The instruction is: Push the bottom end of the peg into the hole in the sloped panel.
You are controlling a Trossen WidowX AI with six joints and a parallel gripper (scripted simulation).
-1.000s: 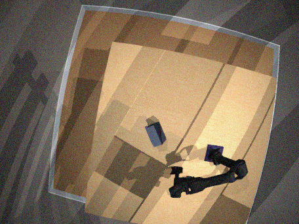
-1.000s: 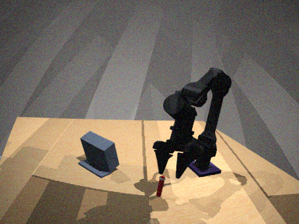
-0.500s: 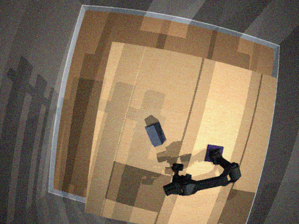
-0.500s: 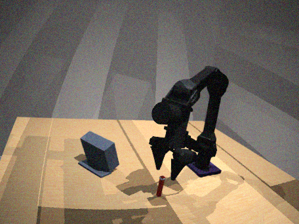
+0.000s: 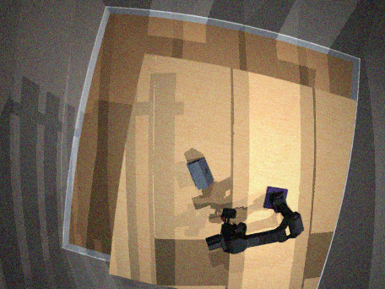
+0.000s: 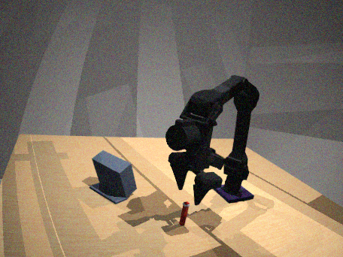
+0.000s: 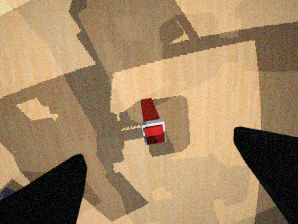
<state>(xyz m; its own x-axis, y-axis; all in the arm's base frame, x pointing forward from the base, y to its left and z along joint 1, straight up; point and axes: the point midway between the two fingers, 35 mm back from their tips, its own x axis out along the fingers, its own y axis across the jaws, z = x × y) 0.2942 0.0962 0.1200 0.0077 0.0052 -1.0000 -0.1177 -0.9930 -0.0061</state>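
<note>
The red peg lies 4 cm below my gripper tip. Round my gripper tip: panel: 25 cm to the right, 11 cm ahead, 3 cm below.
</note>
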